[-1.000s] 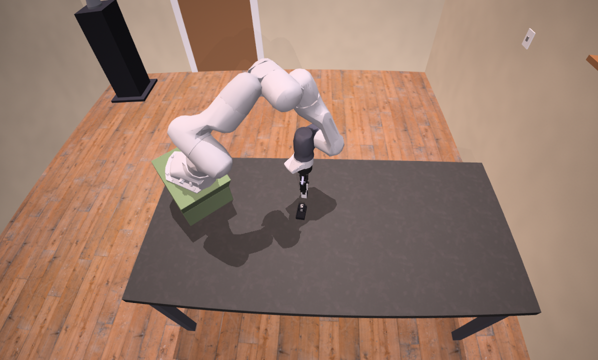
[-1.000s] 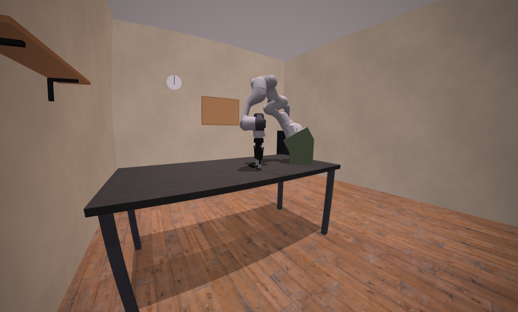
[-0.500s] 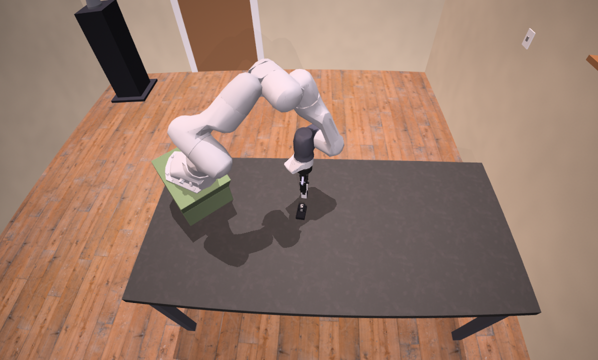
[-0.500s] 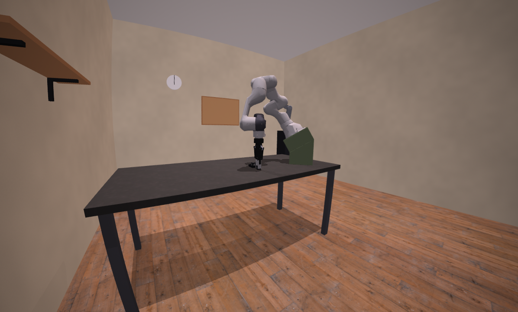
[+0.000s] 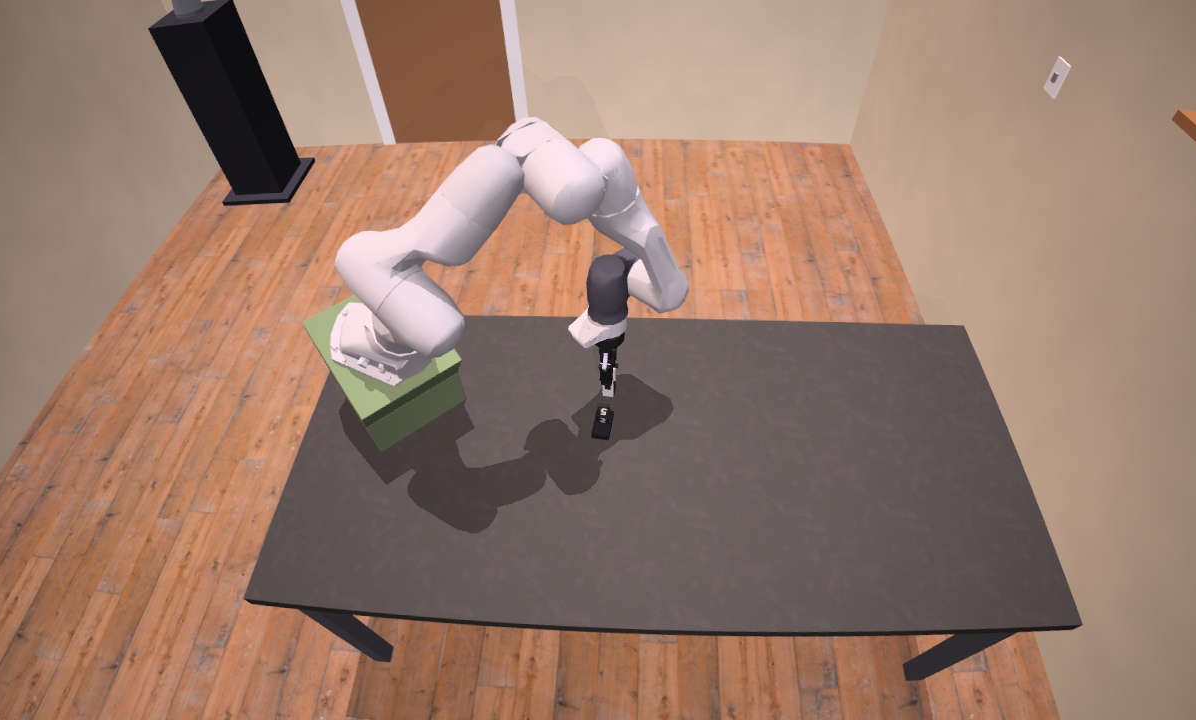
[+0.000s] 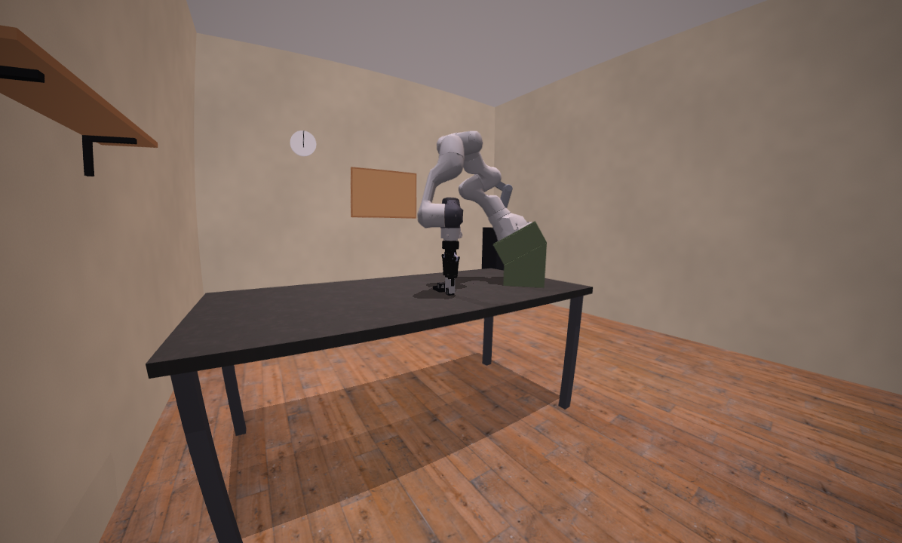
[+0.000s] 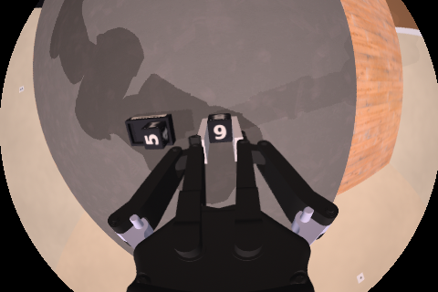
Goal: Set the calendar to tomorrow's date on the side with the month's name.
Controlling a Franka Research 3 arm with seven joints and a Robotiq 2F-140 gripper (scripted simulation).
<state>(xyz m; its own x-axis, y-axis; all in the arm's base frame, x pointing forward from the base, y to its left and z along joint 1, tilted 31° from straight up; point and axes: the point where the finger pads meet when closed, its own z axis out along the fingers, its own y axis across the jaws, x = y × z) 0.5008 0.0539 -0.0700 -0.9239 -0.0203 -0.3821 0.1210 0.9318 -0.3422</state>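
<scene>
The dark date cube is 30 mm below my hand. From my hand the other things lie so: black tray (100 mm to the right, 30 mm below, 10 mm behind).
</scene>
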